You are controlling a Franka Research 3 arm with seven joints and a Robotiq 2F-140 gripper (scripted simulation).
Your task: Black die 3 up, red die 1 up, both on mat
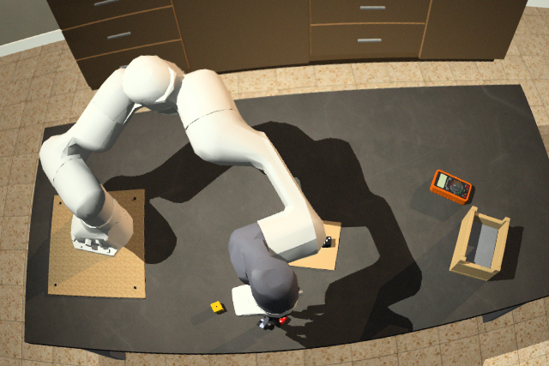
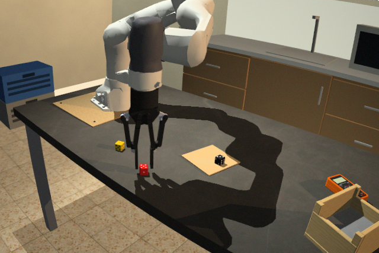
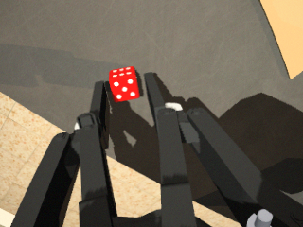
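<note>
My hand is 4 cm above the red die. Round my hand: black die: 21 cm to the left, 14 cm ahead, 4 cm below; yellow die: 16 cm behind, 5 cm to the left, 4 cm below; tan mat: 21 cm to the left, 10 cm ahead, 6 cm below.
</note>
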